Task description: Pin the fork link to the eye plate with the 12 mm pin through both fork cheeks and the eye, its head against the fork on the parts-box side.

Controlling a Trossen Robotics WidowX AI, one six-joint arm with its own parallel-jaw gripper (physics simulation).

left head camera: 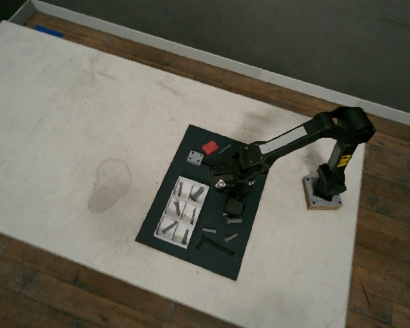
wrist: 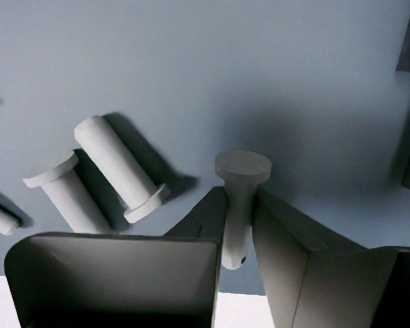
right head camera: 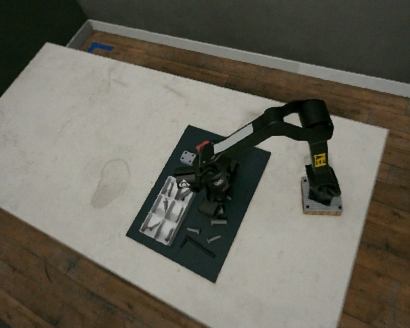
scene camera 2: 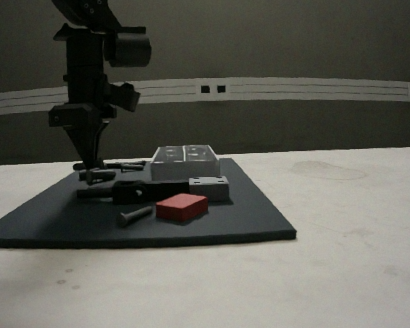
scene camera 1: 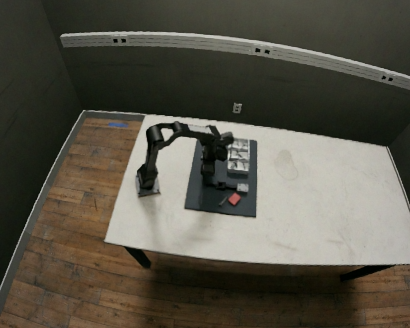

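Pixels of known places: gripper, between the fingertips: [left head camera: 236, 195] [wrist: 236, 197] [right head camera: 222, 195] [scene camera 2: 91, 168]; arm's base, origin of its link: [left head camera: 323, 190] [right head camera: 321, 193] [scene camera 1: 147, 183].
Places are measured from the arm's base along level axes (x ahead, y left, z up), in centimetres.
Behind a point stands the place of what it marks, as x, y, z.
Observation:
My gripper [scene camera 2: 90, 166] {27.6, 14.0, 1.2} [wrist: 236, 197] {27.6, 14.0, 1.2} is shut on the shank of a grey headed pin [wrist: 243, 165] {29.4, 14.1, 2.3} a little above the mat. Its head is toward the top of the wrist view and a small cross hole shows near its tail. The black fork link [scene camera 2: 127, 192] {35.3, 4.0, -0.3} lies on the mat, in line with the dark eye plate [scene camera 2: 170, 191] {40.7, 5.2, -0.6}, which runs from a grey block [left head camera: 195, 157] {45.6, 6.4, 0.5} [right head camera: 188, 157] {45.3, 6.2, 0.5} [scene camera 1: 242, 187] {45.5, 6.1, 0.5} [scene camera 2: 210, 188] {45.8, 4.1, -0.1}. A light hole shows in the fork's side. The gripper is on the fork end's side of this assembly. The arm hides most of it in both head views.
The white parts box [scene camera 1: 238, 172] {42.9, 15.2, -0.8} [scene camera 2: 185, 172] {42.4, 15.1, -0.2} stands on the dark mat [left head camera: 220, 267] {24.1, 36.9, -1.9}. Near it lie loose pins [left head camera: 210, 230] [wrist: 117, 162] and a black hex key [left head camera: 217, 246] {27.2, 31.6, -1.0} [right head camera: 200, 248] {26.6, 31.8, -1.0}. A red block [left head camera: 210, 147] {42.3, 0.0, -0.4} [scene camera 2: 182, 207] {42.6, -2.9, -0.4} lies beside another pin [scene camera 2: 134, 216] {37.3, -2.7, -1.3}.

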